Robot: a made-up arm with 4 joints. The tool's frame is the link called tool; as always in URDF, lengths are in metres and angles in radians.
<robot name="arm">
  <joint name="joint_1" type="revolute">
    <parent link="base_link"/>
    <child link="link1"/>
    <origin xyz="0.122 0.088 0.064" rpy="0 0 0"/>
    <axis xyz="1 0 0"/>
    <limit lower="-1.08" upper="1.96"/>
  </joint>
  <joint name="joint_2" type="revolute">
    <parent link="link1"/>
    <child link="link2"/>
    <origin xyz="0.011 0.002 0.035" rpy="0 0 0"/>
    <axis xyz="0 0 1"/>
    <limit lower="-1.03" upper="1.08"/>
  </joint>
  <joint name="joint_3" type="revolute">
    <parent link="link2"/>
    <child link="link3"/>
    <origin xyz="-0.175 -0.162 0.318" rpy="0 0 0"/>
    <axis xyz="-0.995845 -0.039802 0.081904"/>
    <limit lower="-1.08" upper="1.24"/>
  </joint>
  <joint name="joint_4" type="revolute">
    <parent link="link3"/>
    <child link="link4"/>
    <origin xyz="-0.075 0.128 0.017" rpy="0 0 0"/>
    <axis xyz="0 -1 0"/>
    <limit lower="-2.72" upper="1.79"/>
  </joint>
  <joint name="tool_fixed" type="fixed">
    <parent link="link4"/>
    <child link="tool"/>
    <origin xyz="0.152 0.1 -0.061" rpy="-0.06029 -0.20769 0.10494"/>
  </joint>
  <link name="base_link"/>
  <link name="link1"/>
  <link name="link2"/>
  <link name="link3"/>
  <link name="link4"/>
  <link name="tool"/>
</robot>
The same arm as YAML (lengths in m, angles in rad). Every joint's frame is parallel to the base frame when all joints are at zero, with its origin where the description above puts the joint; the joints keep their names.
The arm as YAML. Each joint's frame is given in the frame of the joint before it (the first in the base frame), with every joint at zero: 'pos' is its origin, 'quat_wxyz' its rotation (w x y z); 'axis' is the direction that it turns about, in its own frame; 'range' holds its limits. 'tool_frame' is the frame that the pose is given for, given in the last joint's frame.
length_unit: m
angle_unit: rad
joints:
  - joint: joint_1
    pos: [0.122, 0.088, 0.064]
    quat_wxyz: [1.0, 0.0, 0.0, 0.0]
    axis: "+x"
    range: [-1.08, 1.96]
  - joint: joint_2
    pos: [0.011, 0.002, 0.035]
    quat_wxyz: [1.0, 0.0, 0.0, 0.0]
    axis: "+z"
    range: [-1.03, 1.08]
  - joint: joint_3
    pos: [-0.175, -0.162, 0.318]
    quat_wxyz: [1.0, 0.0, 0.0, 0.0]
    axis: [-0.995845, -0.039802, 0.081904]
    range: [-1.08, 1.24]
  - joint: joint_4
    pos: [-0.075, 0.128, 0.017]
    quat_wxyz: [1.0, 0.0, 0.0, 0.0]
    axis: "-y"
    range: [-2.72, 1.79]
tool_frame:
  pos: [0.152, 0.1, -0.061]
  quat_wxyz: [0.992957, -0.024503, -0.105041, 0.04902]

